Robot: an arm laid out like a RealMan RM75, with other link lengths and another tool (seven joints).
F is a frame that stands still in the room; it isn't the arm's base.
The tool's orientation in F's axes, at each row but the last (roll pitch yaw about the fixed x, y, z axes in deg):
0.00, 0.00, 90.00
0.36, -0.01, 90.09
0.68, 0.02, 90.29
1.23, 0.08, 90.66
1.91, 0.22, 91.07
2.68, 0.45, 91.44
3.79, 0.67, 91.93
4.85, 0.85, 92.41
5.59, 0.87, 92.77
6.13, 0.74, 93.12
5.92, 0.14, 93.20
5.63, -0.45, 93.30
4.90, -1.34, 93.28
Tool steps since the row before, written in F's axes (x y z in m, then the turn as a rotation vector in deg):
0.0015, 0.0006, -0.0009, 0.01, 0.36, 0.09
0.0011, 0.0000, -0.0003, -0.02, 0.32, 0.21
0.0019, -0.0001, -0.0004, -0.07, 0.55, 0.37
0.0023, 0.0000, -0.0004, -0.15, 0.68, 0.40
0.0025, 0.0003, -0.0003, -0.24, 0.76, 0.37
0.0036, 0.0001, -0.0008, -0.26, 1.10, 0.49
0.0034, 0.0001, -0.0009, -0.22, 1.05, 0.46
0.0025, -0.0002, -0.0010, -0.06, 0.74, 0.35
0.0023, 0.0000, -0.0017, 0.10, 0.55, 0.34
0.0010, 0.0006, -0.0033, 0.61, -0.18, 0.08
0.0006, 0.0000, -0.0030, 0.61, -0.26, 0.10
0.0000, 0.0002, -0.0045, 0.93, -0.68, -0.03
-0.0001, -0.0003, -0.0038, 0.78, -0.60, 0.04
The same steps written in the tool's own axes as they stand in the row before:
0.0006, -0.0015, -0.0009, 0.36, -0.01, 0.09
0.0000, -0.0011, -0.0003, 0.32, 0.02, 0.21
-0.0001, -0.0019, -0.0004, 0.55, 0.07, 0.37
0.0000, -0.0023, -0.0004, 0.68, 0.15, 0.40
0.0003, -0.0025, -0.0002, 0.76, 0.24, 0.37
0.0000, -0.0036, -0.0006, 1.10, 0.26, 0.49
0.0000, -0.0035, -0.0007, 1.05, 0.22, 0.46
-0.0003, -0.0026, -0.0008, 0.74, 0.06, 0.36
-0.0001, -0.0025, -0.0015, 0.54, -0.09, 0.36
0.0006, -0.0014, -0.0032, -0.21, -0.59, 0.14
0.0000, -0.0009, -0.0029, -0.29, -0.58, 0.16
0.0002, -0.0005, -0.0045, -0.73, -0.89, 0.06
-0.0004, -0.0002, -0.0038, -0.64, -0.74, 0.12

